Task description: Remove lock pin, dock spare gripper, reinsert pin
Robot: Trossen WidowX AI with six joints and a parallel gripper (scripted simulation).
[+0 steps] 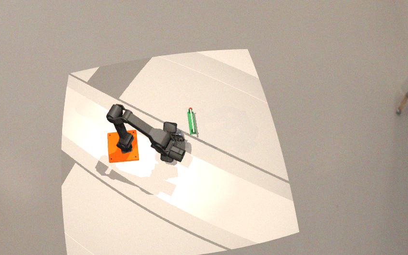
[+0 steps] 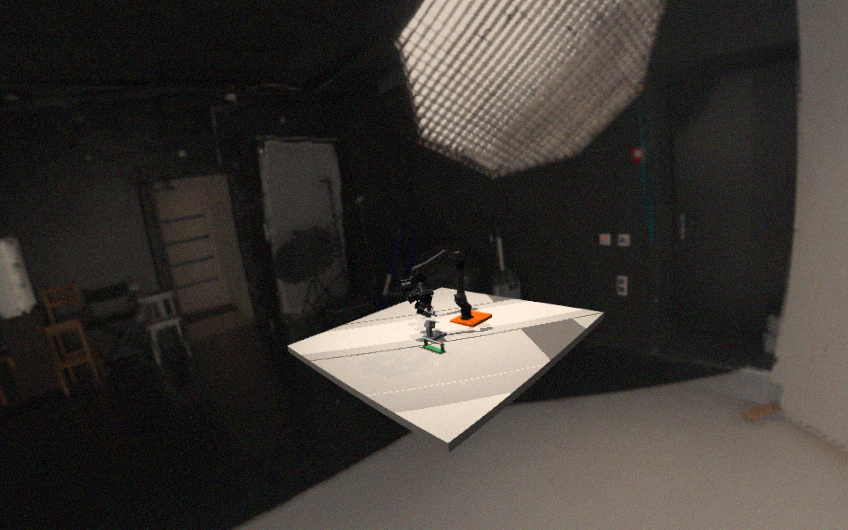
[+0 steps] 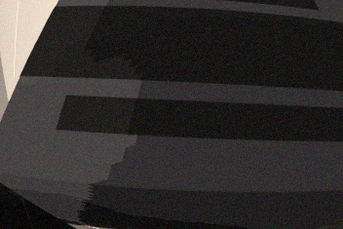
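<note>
The grey mount lies 20 mm ahead of my gripper tip, 40 mm to the left of it and 80 mm below it. Round my gripper tip: green holder: 140 mm ahead, 130 mm to the left, 100 mm below; spare gripper: 10 mm behind, 10 mm above.
</note>
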